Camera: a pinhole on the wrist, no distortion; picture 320 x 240 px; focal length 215.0 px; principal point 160.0 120.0 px. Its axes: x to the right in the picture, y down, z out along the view. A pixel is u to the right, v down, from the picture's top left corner.
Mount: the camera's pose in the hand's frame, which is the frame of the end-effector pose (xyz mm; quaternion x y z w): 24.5 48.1 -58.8 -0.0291 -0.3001 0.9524 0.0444
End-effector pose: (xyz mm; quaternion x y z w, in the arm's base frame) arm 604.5 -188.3 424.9 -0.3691 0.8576 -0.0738 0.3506
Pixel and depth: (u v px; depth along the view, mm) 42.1 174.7 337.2
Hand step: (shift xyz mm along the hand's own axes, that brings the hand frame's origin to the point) 174.9 -232.7 173.1
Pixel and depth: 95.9 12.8 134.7
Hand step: 57.9 22.1 91.1
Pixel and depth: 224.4 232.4 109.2
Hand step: -20.8 -57.3 -3.2
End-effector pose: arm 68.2 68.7 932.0 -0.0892 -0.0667 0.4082 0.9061
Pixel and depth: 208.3 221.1 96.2
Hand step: -7.9 -41.3 -6.7
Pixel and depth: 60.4 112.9 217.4
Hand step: 107.3 -80.0 126.1
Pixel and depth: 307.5 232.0 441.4
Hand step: -328.3 -359.8 161.6
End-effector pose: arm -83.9 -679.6 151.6 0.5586 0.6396 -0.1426 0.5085
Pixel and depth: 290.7 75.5 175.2
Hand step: -93.4 -11.1 102.3
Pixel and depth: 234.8 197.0 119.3
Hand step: -29.4 -50.4 13.1
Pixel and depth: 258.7 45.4 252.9
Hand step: -105.8 -12.4 195.2
